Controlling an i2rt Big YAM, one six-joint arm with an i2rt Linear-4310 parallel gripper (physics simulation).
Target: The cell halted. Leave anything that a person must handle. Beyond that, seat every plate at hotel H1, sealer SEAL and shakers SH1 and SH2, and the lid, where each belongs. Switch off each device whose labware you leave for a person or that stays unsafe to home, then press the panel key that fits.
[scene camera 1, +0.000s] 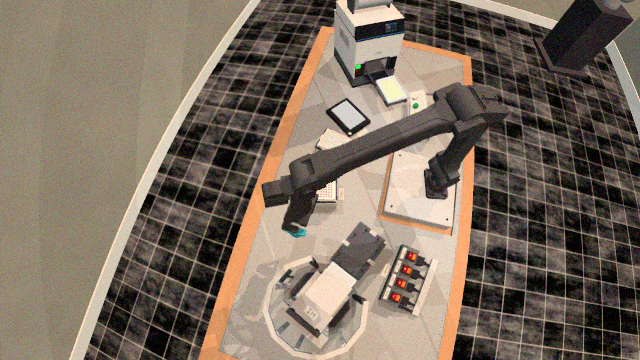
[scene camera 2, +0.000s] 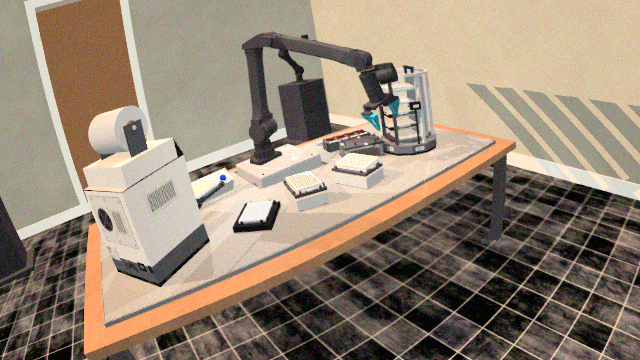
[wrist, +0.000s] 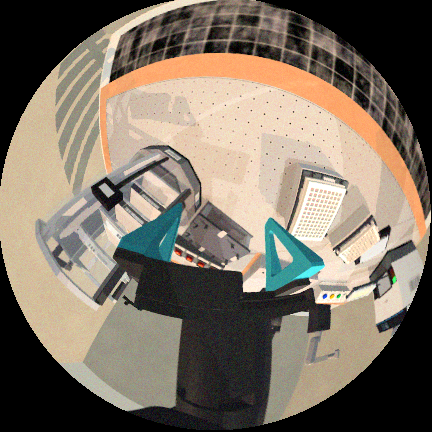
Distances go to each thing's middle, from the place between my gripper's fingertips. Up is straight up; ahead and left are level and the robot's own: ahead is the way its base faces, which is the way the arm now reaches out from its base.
Labels:
Now: hand 40 mm past the red-welled plate point(wrist: 319, 200), 150 mm to the left of it and 100 mm above it. The rest, counted from my hand: round plate hotel point(scene camera 1: 293, 319) (70 mm behind, 230 mm to the left, 10 mm above).

